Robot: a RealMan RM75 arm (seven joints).
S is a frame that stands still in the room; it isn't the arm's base.
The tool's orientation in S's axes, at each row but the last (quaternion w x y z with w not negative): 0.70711, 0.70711, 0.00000, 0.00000; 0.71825, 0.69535, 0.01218, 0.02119; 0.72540, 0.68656, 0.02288, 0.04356; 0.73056, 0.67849, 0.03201, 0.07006; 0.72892, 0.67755, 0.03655, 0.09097; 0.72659, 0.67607, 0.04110, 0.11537; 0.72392, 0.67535, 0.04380, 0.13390; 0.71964, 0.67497, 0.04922, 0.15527
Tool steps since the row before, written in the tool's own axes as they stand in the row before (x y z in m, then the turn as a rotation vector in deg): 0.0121, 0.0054, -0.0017, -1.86, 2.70, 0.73; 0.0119, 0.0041, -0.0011, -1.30, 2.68, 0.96; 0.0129, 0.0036, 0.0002, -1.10, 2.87, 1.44; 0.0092, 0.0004, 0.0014, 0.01, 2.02, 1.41; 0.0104, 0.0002, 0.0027, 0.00, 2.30, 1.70; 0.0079, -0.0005, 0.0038, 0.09, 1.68, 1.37; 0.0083, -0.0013, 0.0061, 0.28, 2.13, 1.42; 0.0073, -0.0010, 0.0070, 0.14, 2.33, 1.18
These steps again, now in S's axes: 0.0121, 0.0017, 0.0054, -1.86, -0.73, 2.70; 0.0118, 0.0018, 0.0042, -1.29, -0.93, 2.69; 0.0127, 0.0012, 0.0039, -1.05, -1.38, 2.92; 0.0093, 0.0000, 0.0010, 0.09, -1.25, 2.12; 0.0107, -0.0007, 0.0011, 0.11, -1.52, 2.42; 0.0085, -0.0020, 0.0006, 0.19, -1.21, 1.79; 0.0096, -0.0039, 0.0002, 0.33, -1.19, 2.26; 0.0090, -0.0046, 0.0006, 0.10, -0.99, 2.42
